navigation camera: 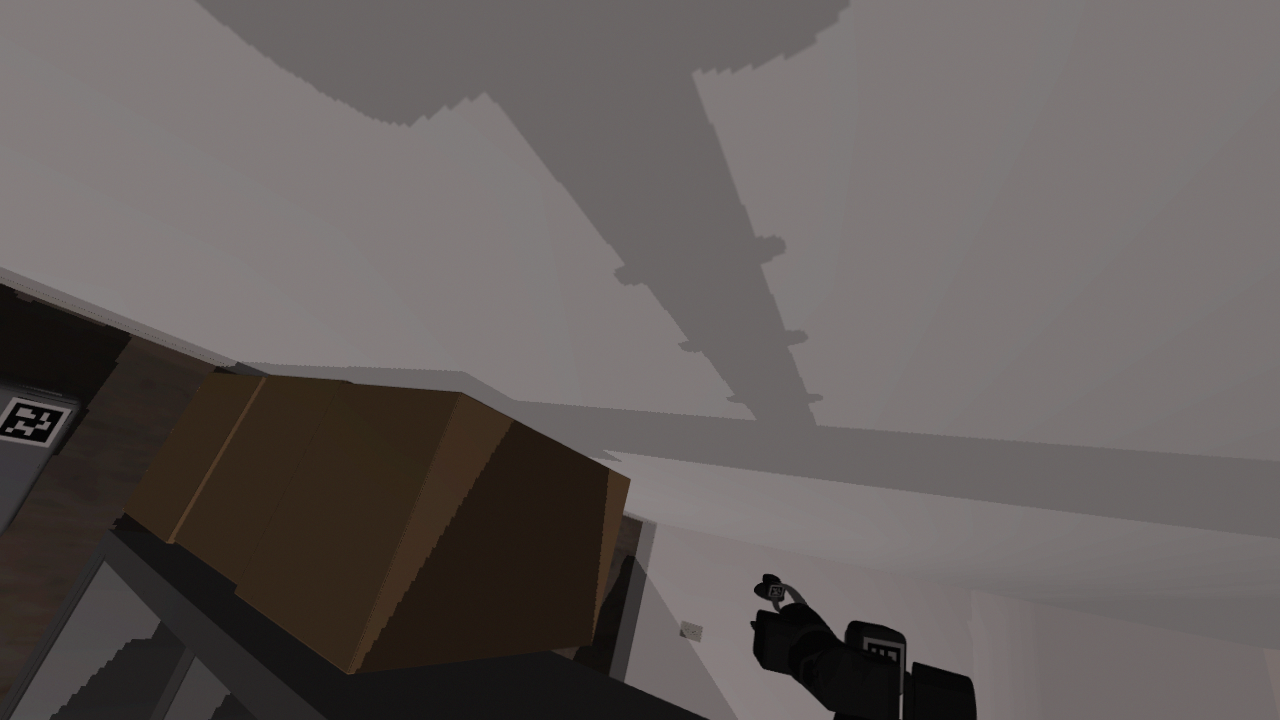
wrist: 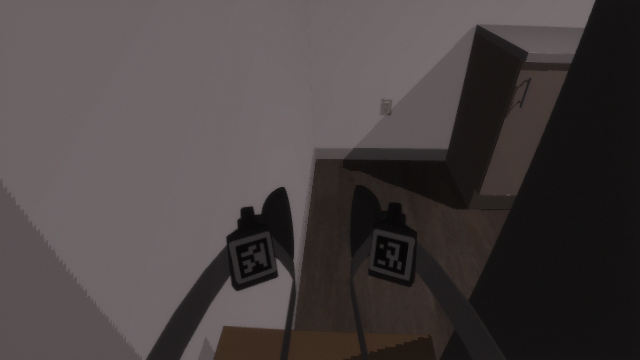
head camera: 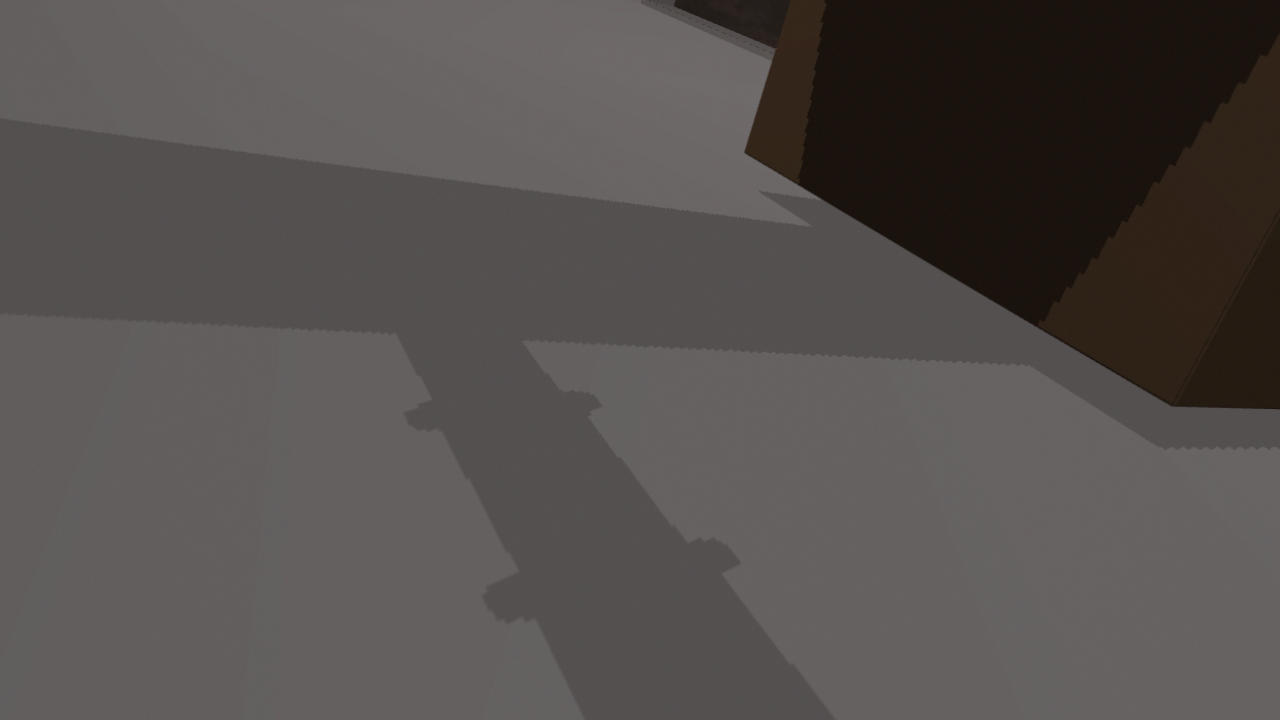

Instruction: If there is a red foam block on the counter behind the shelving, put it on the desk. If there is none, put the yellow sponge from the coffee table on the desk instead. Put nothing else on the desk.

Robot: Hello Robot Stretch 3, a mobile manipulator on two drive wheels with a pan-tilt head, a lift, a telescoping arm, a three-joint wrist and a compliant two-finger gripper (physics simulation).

In view: my gripper [navigation camera: 764, 606] and a shelving [navigation camera: 146, 622].
My gripper shows as well in the wrist view [wrist: 321, 211]. The shelving is seen too in the wrist view [wrist: 556, 275].
